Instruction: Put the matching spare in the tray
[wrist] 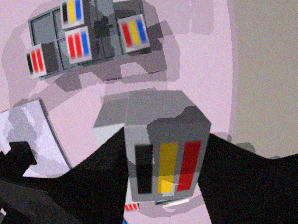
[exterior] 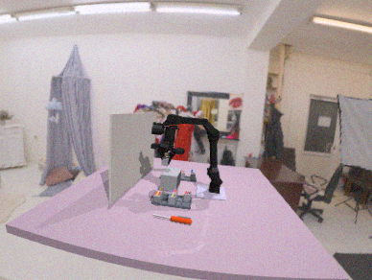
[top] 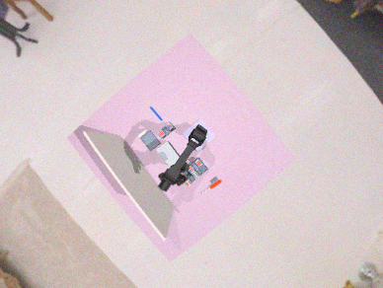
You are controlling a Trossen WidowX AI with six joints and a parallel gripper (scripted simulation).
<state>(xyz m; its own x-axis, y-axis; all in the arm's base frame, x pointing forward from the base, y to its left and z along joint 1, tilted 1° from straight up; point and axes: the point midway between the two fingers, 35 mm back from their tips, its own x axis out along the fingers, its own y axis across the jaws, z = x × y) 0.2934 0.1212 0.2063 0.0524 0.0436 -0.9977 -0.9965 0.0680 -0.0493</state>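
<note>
My gripper tip is now 280 mm to the left of the grey tray, 180 mm above it and 60 mm short of it. From my gripper tip the other things lie so: grey box-shaped unit: 130 mm below, 100 mm to the right, 10 mm behind; then tall grey panel: 220 mm ahead, 100 mm to the right, 40 mm above; then grey spare block: 20 mm above.
</note>
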